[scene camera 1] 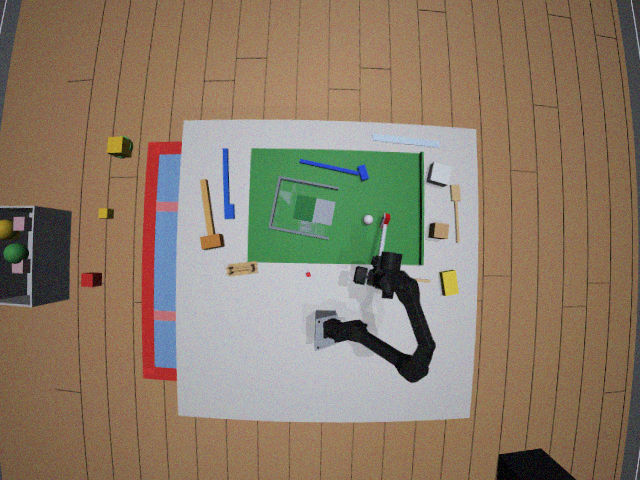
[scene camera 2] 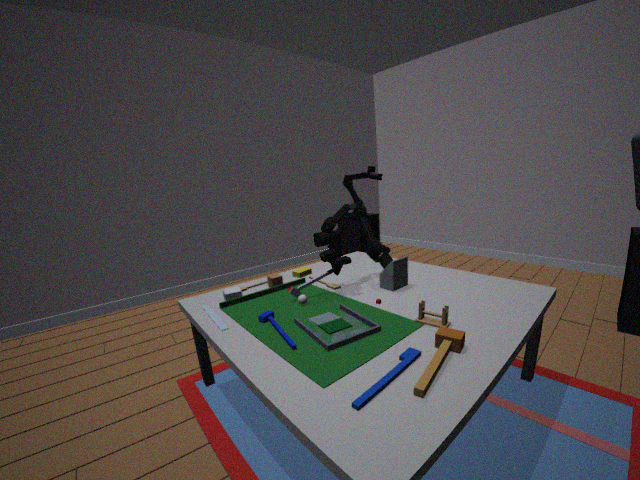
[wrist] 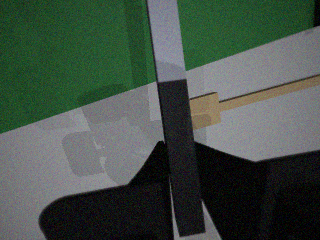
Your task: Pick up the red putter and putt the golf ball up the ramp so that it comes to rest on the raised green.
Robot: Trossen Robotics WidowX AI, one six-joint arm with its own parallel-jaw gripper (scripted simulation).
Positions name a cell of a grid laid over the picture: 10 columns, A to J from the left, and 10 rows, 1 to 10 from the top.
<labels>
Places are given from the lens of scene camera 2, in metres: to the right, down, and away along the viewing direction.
wooden mallet (scene camera 2: G8): 0.39, 0.30, 0.85
blue stick (scene camera 2: G8): 0.27, 0.34, 0.83
</labels>
